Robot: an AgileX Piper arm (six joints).
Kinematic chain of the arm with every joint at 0, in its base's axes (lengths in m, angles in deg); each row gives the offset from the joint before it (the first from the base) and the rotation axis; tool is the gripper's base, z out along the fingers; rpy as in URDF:
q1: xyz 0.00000 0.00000 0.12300 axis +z
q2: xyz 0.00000 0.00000 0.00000 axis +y
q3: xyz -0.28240 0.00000 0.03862 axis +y
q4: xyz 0.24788 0.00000 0.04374 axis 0.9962 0 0.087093
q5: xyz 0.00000 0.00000 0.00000 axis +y
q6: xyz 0.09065 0.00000 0.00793 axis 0.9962 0 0.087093
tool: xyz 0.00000 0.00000 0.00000 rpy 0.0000 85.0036 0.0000
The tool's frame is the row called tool.
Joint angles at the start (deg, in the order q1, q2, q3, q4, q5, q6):
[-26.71, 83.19, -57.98, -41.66, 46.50, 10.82]
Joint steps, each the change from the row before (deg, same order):
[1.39, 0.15, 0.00, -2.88, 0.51, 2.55]
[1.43, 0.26, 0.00, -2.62, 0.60, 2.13]
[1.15, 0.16, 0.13, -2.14, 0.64, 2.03]
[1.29, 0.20, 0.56, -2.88, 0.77, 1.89]
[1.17, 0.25, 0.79, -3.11, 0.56, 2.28]
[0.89, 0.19, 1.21, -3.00, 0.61, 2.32]
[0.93, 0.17, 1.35, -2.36, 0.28, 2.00]
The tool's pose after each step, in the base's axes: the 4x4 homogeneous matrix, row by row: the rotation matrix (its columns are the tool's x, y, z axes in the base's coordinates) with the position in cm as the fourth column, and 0 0 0 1 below. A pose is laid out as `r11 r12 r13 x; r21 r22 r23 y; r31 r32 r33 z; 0 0 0 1`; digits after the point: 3 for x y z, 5 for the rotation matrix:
-0.93134 0.30791 0.19443 24.217; 0.10822 0.74381 -0.65958 -16.622; -0.34771 -0.59325 -0.72606 27.526; 0 0 0 1
-0.93373 0.29965 0.19586 24.579; 0.09131 0.72838 -0.67906 -16.276; -0.34614 -0.61617 -0.70747 27.582; 0 0 0 1
-0.93453 0.29780 0.19486 24.809; 0.08270 0.71428 -0.69496 -15.979; -0.34614 -0.63334 -0.69214 27.597; 0 0 0 1
-0.94058 0.28145 0.19002 24.982; 0.06368 0.69581 -0.71539 -15.646; -0.33356 -0.66078 -0.67239 27.454; 0 0 0 1
-0.94506 0.26806 0.18709 25.127; 0.04571 0.67508 -0.73633 -15.356; -0.32368 -0.68732 -0.65025 27.215; 0 0 0 1
-0.95014 0.25555 0.17867 25.088; 0.03382 0.65407 -0.75568 -15.134; -0.30997 -0.71196 -0.63010 26.811; 0 0 0 1
-0.95447 0.24062 0.17630 25.063; 0.01971 0.64061 -0.76761 -14.816; -0.29765 -0.72919 -0.61619 26.306; 0 0 0 1

